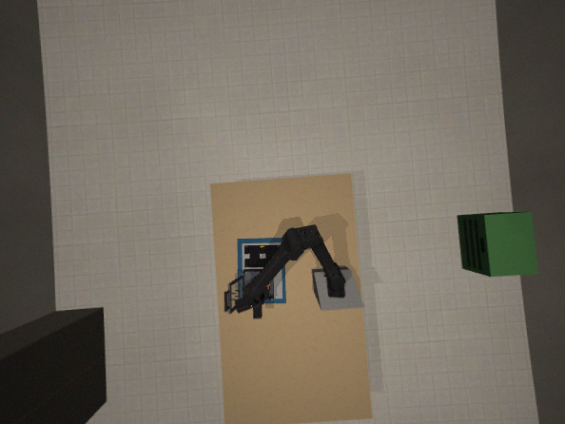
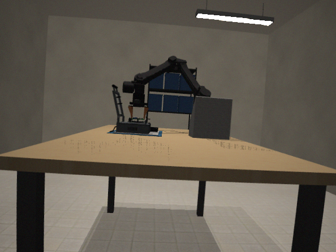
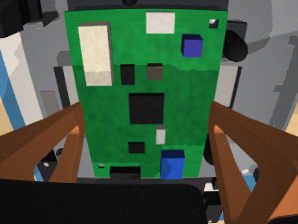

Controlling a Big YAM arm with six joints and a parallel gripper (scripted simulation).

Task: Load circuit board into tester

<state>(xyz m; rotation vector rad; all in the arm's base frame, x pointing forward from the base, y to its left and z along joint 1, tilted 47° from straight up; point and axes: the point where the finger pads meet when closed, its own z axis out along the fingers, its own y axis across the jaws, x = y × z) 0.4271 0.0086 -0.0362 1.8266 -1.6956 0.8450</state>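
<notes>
Right now my hand is right at the green circuit board. Also, from my hand: black latch hook: 60 mm to the left, 60 mm behind; then dark pin plate: 20 mm below, 10 mm to the left, 10 mm ahead; then tester lid: 120 mm ahead, 90 mm above.
</notes>
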